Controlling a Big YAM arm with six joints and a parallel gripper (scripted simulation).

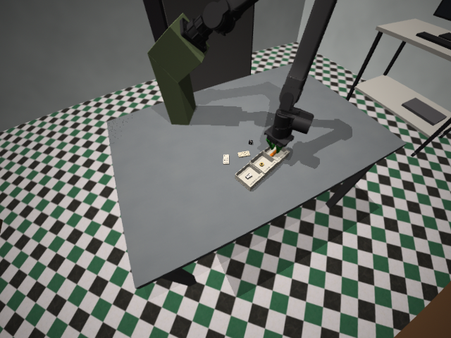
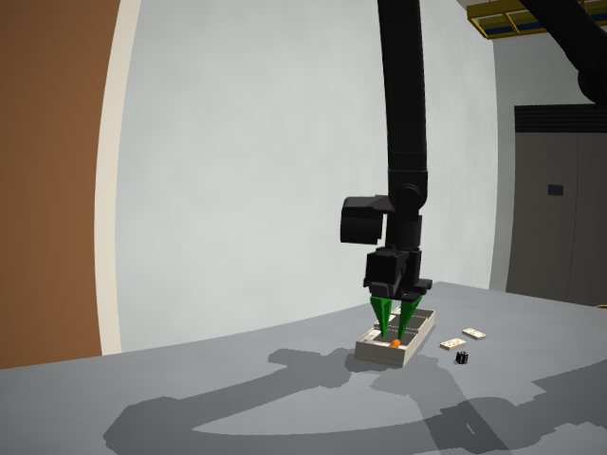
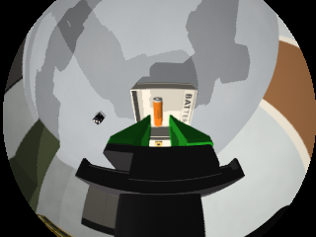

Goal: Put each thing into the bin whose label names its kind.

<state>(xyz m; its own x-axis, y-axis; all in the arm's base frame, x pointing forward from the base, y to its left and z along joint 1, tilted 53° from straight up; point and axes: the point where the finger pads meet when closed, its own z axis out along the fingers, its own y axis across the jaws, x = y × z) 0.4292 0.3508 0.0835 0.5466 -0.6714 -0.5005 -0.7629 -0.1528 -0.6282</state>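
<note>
Right now the orange battery is 3 cm below my hand. Also, from my hand: three joined white bins 5 cm ahead, 6 cm to the right, 2 cm below; then black die 9 cm behind, 9 cm to the right, 3 cm below; then brass nut 5 cm ahead, 7 cm to the right, 3 cm below.
</note>
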